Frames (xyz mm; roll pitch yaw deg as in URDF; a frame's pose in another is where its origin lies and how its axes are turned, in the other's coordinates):
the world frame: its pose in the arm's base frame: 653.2 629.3 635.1 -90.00 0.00 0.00
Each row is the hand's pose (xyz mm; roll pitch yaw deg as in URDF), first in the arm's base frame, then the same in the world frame.
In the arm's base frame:
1: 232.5 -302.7 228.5 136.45 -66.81 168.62
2: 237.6 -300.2 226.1 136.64 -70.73 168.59
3: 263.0 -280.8 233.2 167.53 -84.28 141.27
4: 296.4 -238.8 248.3 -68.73 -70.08 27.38
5: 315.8 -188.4 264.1 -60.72 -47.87 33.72
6: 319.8 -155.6 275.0 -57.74 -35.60 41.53
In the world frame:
1: -420.7 406.6 -932.0 35.97 -4.46 -112.78
2: -415.6 409.0 -929.5 35.85 -3.74 -108.92
3: -390.2 401.9 -910.1 38.94 -3.58 -94.47
4: -356.8 386.8 -868.1 47.23 -9.01 -72.16
5: -337.4 371.0 -817.7 55.61 -21.86 -53.04
6: -333.4 360.1 -784.9 59.53 -32.62 -43.72

